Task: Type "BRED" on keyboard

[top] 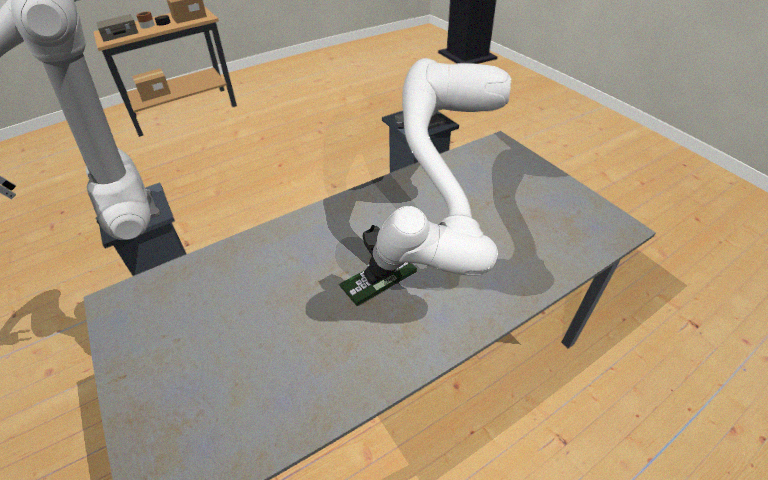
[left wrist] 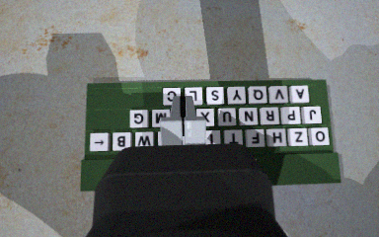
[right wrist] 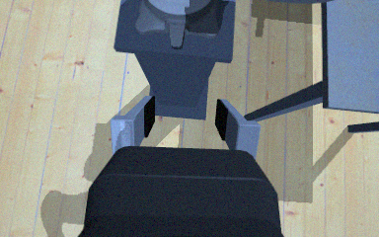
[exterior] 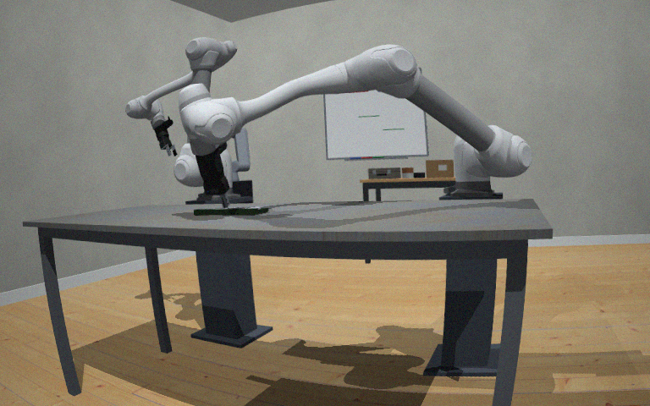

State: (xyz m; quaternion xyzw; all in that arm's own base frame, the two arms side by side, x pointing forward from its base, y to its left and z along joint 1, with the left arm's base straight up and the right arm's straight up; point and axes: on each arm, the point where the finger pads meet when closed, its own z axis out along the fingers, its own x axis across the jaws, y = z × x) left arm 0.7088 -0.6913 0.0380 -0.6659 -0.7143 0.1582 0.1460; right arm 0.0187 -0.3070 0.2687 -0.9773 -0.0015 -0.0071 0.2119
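Observation:
The left-arrow key is 3 cm ahead of my left hand, 7 cm to the right of it and 2 cm below it.

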